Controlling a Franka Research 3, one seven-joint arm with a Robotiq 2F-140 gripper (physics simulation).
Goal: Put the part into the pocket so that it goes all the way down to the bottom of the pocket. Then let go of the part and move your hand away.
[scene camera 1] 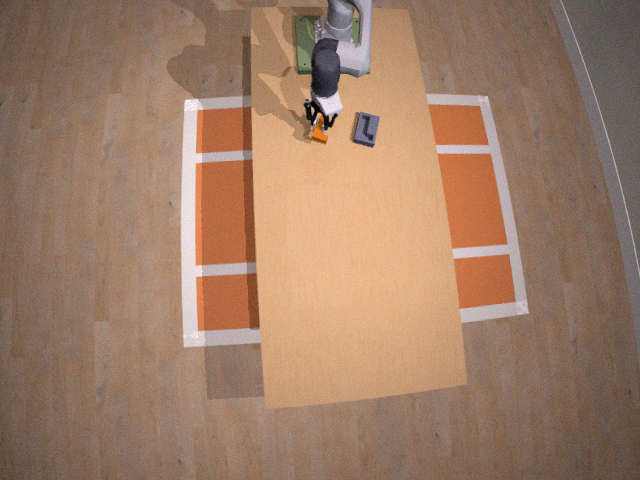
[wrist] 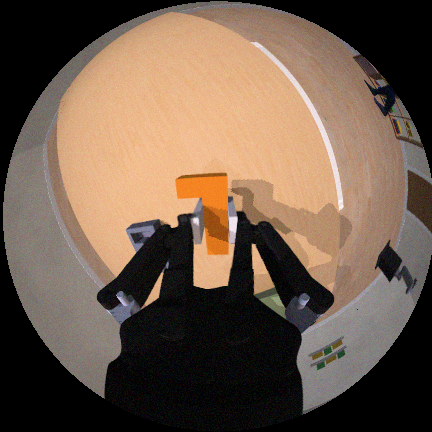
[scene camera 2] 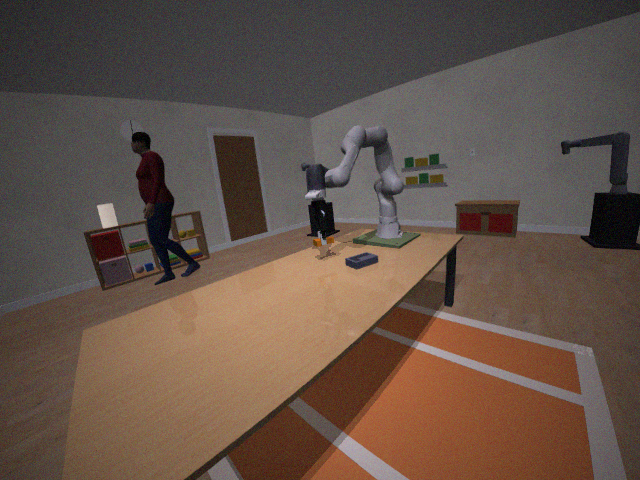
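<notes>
The orange L-shaped part [scene camera 1: 320,137] [scene camera 2: 323,241] [wrist: 216,190] is held above the table between the fingertips. My gripper [scene camera 1: 319,124] [scene camera 2: 322,238] [wrist: 216,206] is shut on the part's long arm; the short arm sticks out beyond the fingers, toward the left in the wrist view. The blue-grey block [scene camera 1: 359,129] [scene camera 2: 361,260] [wrist: 143,229] with the dark L-like pocket lies on the table to the right of the part in scene camera 1. In the wrist view, the block is partly hidden behind the left finger linkage.
The robot base stands on a green plate [scene camera 1: 305,49] [scene camera 2: 385,239] at the table's far end. The wooden table [scene camera 1: 356,258] [scene camera 2: 222,330] extends toward scene camera 2. A person [scene camera 2: 155,180] stands near a low shelf on the floor, away from the table.
</notes>
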